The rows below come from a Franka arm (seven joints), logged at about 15 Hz.
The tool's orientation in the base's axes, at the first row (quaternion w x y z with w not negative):
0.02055 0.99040 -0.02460 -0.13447
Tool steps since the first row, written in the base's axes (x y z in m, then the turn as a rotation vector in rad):
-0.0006 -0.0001 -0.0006 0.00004 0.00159 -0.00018
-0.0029 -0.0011 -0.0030 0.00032 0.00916 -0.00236
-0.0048 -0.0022 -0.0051 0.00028 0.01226 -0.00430
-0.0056 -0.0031 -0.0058 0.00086 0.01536 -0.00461
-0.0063 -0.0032 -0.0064 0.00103 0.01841 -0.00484
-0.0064 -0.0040 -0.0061 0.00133 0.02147 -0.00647
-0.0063 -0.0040 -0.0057 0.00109 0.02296 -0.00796
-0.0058 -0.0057 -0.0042 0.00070 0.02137 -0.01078
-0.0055 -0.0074 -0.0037 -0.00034 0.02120 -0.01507
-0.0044 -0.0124 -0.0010 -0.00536 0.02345 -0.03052
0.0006 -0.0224 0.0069 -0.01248 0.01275 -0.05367
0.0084 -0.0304 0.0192 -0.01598 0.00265 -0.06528
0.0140 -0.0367 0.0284 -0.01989 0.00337 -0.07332
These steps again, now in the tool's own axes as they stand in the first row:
-0.0004 0.0001 0.0007 0.00000 -0.00160 0.00011
-0.0019 0.0011 0.0037 0.00044 -0.00927 0.00187
-0.0031 0.0022 0.0063 0.00075 -0.01245 0.00365
-0.0037 0.0031 0.0072 0.00122 -0.01558 0.00369
-0.0042 0.0032 0.0080 0.00128 -0.01865 0.00376
-0.0043 0.0040 0.0077 0.00183 -0.02179 0.00514
-0.0043 0.0040 0.0073 0.00192 -0.02334 0.00659
-0.0042 0.0057 0.0058 0.00237 -0.02187 0.00947
-0.0039 0.0074 0.0053 0.00252 -0.02185 0.01388
-0.0033 0.0125 0.0026 0.00167 -0.02461 0.03002
0.0000 0.0227 -0.0060 0.00154 -0.01472 0.05459
0.0046 0.0309 -0.0197 0.00180 -0.00504 0.06705
0.0079 0.0374 -0.0298 0.00013 -0.00597 0.07581

